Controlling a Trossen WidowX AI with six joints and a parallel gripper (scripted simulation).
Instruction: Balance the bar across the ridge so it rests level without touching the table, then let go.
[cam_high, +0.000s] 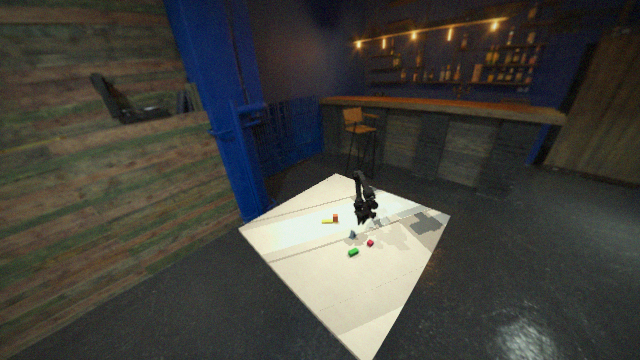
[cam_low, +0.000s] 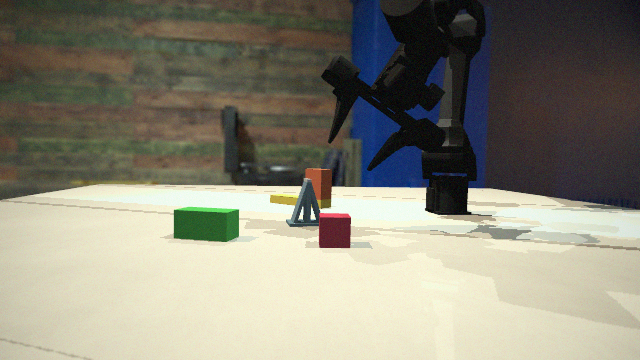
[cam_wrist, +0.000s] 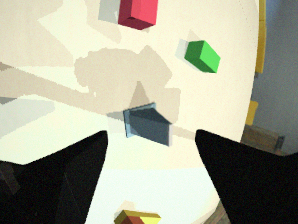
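The dark red cube is 4 cm ahead of my gripper tip, 11 cm to the left of it and 8 cm below it. The rest, counted from my gripper tip: green block: 18 cm ahead, 7 cm to the left, 8 cm below.
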